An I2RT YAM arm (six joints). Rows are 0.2 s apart.
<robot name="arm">
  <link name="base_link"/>
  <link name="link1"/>
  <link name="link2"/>
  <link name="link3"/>
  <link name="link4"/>
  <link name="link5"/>
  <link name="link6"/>
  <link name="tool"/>
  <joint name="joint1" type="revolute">
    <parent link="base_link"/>
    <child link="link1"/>
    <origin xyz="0 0 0.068"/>
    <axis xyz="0 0 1"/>
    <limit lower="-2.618" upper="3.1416"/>
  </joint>
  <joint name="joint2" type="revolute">
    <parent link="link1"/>
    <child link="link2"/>
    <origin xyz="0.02 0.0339 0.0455"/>
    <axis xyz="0 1 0"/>
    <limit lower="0" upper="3.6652"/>
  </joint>
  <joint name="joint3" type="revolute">
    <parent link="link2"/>
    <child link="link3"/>
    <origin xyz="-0.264 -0.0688 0"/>
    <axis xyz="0 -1 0"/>
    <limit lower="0" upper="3.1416"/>
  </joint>
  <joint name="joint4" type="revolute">
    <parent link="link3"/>
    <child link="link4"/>
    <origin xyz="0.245 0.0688 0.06"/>
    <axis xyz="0 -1 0"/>
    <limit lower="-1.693" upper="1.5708"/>
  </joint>
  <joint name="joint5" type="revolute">
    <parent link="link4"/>
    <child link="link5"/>
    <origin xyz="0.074 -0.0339 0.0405"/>
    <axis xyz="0 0 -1"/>
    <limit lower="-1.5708" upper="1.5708"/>
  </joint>
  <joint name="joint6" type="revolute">
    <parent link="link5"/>
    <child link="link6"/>
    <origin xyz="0.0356 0 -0.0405"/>
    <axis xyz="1 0 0"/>
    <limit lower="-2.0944" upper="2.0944"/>
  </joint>
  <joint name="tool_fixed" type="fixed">
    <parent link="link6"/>
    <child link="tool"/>
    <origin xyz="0 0 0" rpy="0 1.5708 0"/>
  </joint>
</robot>
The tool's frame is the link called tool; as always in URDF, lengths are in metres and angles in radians.
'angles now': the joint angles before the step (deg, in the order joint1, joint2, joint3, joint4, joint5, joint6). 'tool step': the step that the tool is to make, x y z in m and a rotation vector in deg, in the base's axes. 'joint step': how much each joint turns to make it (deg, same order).
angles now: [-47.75, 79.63, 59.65, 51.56, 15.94, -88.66]
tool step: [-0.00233, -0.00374, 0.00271, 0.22, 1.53, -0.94]
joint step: [-0.81, 0.00, 0.95, -1.88, -0.40, -0.95]
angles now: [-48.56, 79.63, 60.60, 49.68, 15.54, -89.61]
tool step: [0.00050, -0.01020, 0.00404, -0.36, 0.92, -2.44]
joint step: [-1.05, 1.80, 2.39, -0.49, 0.72, -1.57]
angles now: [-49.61, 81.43, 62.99, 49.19, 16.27, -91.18]
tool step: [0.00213, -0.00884, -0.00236, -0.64, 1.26, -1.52]
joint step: [-0.71, 1.91, 1.05, 1.00, -0.01, -1.67]
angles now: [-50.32, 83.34, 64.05, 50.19, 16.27, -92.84]
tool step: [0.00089, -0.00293, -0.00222, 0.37, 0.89, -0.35]
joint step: [-0.21, 0.50, 0.20, -0.42, -0.11, -0.48]
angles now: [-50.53, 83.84, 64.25, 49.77, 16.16, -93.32]
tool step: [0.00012, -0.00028, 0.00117, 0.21, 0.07, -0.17]
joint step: [0.00, 0.00, 0.34, -0.55, 0.19, -0.02]
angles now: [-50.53, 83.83, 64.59, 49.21, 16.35, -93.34]
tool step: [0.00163, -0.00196, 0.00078, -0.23, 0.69, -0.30]
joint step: [-0.01, 0.53, 0.67, -0.18, -0.08, -0.77]
